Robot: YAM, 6 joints.
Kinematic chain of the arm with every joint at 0, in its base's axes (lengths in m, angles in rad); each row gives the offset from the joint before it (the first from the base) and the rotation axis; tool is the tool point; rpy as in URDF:
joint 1: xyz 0 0 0.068 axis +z
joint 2: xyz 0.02 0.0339 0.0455 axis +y
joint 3: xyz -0.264 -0.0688 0 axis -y
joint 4: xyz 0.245 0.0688 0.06 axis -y
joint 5: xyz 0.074 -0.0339 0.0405 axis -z
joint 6: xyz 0.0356 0 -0.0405 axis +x
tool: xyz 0 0 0 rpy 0 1.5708 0
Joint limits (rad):
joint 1: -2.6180..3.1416
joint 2: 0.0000..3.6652
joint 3: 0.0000..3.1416
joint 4: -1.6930..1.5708
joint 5: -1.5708..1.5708
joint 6: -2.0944..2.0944
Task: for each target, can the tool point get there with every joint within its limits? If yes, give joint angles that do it. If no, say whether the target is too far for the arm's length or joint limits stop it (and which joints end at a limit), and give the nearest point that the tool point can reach.
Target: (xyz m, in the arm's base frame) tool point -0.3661 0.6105 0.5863
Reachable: no: too far | nearest point -0.2760 0.4603 0.4666 | short by 0.212 m
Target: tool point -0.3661 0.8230 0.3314
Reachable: no: too far | nearest point -0.2550 0.5734 0.2638 | short by 0.281 m
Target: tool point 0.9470 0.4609 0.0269
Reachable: no: too far | nearest point 0.5787 0.2817 0.0612 | short by 0.411 m
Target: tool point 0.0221 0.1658 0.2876
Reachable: yes | joints 1.2399 1.0584 0.9312 -1.1805 -1.1849 0.0693
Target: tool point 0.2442 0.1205 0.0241
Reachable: yes | joints 0.4308 2.1305 0.4091 1.1162 -0.2141 0.6190
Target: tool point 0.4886 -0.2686 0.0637
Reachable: yes | joints -0.5627 2.8874 2.0067 1.2937 -1.2260 1.6323
